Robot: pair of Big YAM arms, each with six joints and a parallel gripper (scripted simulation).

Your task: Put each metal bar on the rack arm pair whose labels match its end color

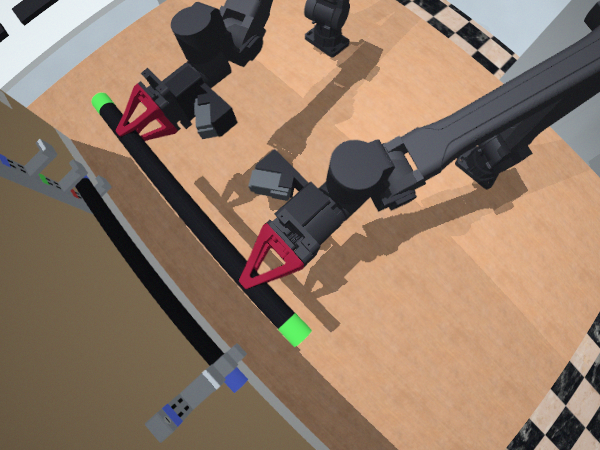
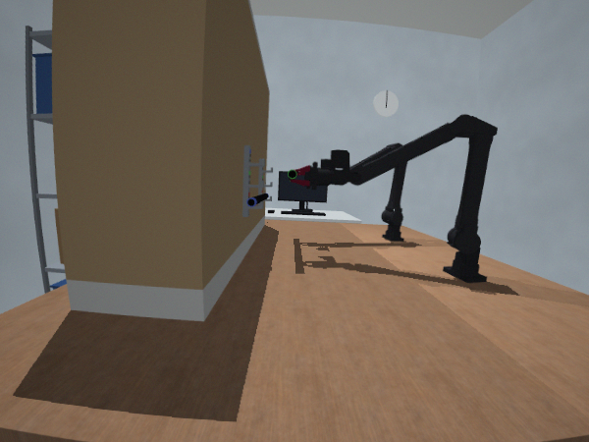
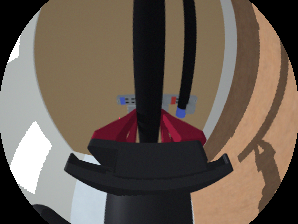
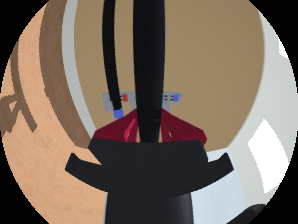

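My left hand is 15 cm to the left of the green-ended bar. The rest, counted from my left hand: brown wall 32 cm ahead, 14 cm to the right, 13 cm above; blue-ended bar 15 cm to the right, 13 cm ahead, 10 cm below.
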